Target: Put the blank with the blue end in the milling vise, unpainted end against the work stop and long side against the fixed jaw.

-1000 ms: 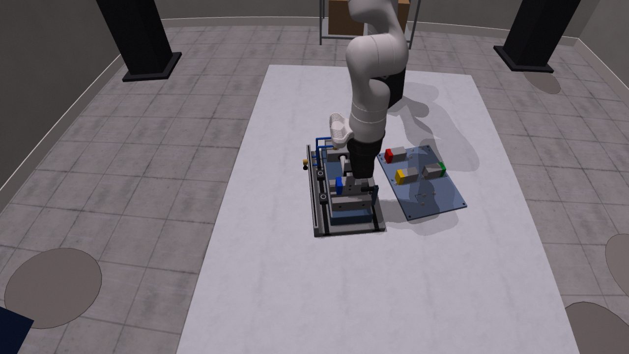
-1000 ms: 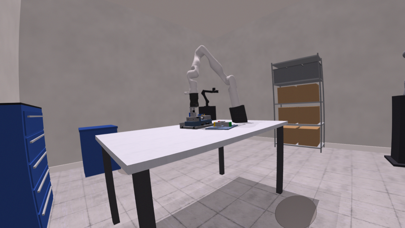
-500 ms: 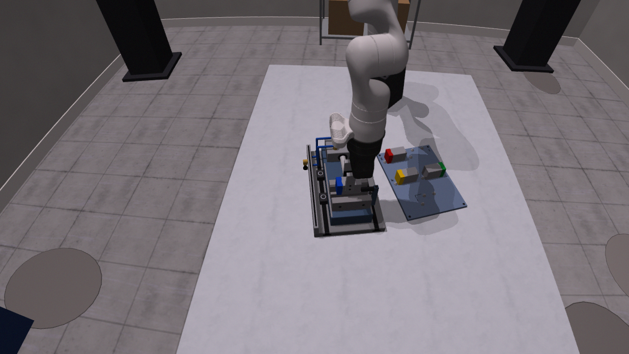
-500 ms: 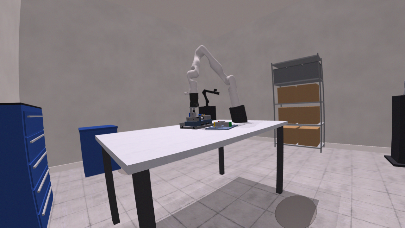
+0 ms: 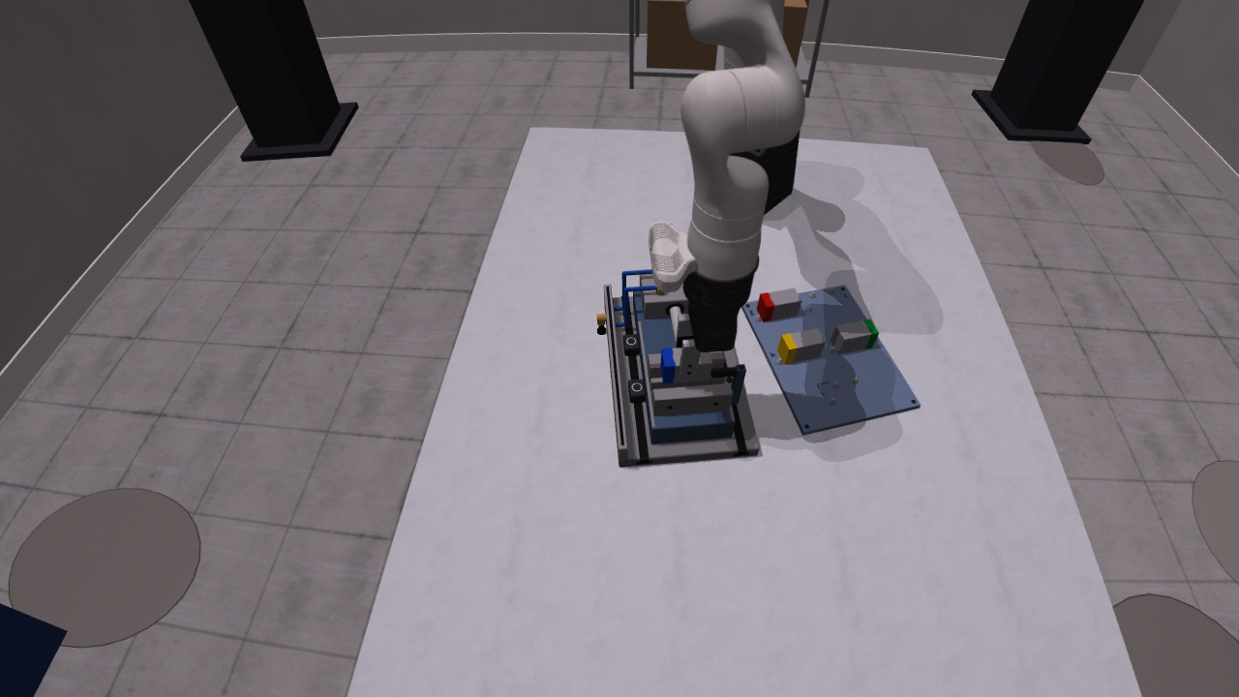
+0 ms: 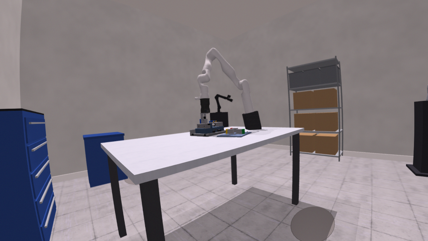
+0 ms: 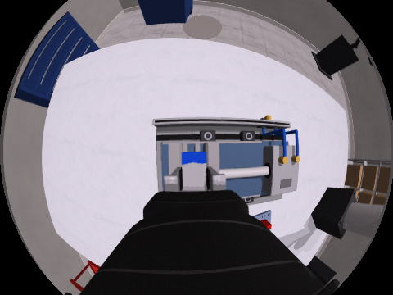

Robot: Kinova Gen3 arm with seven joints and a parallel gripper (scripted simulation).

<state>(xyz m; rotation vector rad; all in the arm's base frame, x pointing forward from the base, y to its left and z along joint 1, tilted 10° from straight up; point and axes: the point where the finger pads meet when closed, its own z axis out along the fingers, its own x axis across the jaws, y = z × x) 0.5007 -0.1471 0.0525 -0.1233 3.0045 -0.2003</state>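
Now: the blue-ended blank 20 mm below my hand. Round my hand: vise base rail (70 mm behind, 90 mm to the right, 100 mm below); then work stop rod (10 mm behind, 50 mm to the left, 50 mm below); then fixed jaw (30 mm ahead, 10 mm to the left, 60 mm below).
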